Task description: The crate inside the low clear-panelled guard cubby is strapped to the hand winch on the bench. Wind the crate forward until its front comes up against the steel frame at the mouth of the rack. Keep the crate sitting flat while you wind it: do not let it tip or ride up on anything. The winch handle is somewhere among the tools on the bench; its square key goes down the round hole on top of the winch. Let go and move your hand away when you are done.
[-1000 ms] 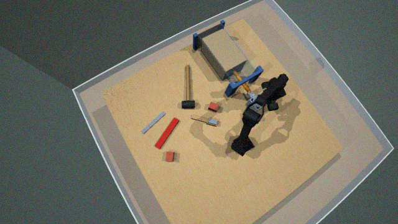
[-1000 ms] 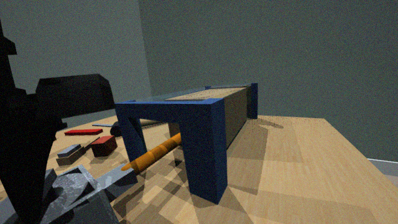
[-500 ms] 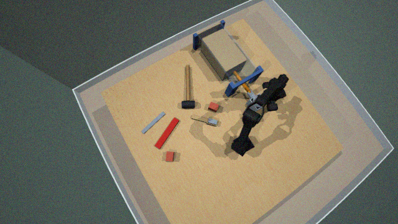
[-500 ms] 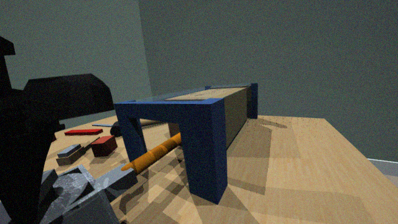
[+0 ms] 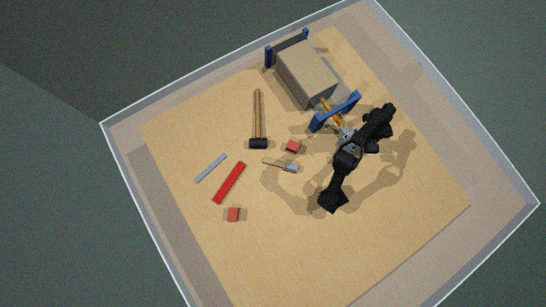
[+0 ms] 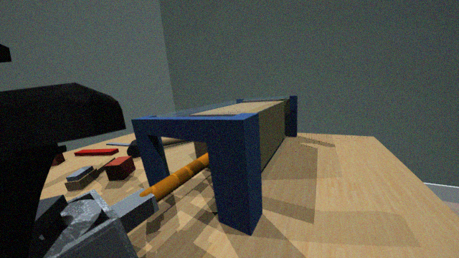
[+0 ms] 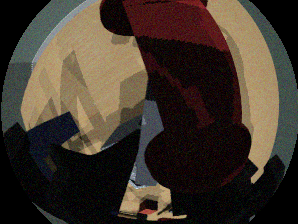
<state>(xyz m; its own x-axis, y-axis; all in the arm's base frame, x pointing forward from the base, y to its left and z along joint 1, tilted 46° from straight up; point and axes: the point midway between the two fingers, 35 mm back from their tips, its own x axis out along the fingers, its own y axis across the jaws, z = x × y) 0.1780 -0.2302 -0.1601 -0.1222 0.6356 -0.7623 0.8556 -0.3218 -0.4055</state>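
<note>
Right now the red grip is 50 mm above my gripper tip, 40 mm to the right of it and 30 mm behind it. The rest, counted from my gripper tip: brush-like tool (410 mm to the left, 90 mm ahead, 80 mm below); then grey winch (70 mm below, 30 mm to the left, 10 mm ahead); then blue frame (190 mm ahead, 50 mm to the left).
</note>
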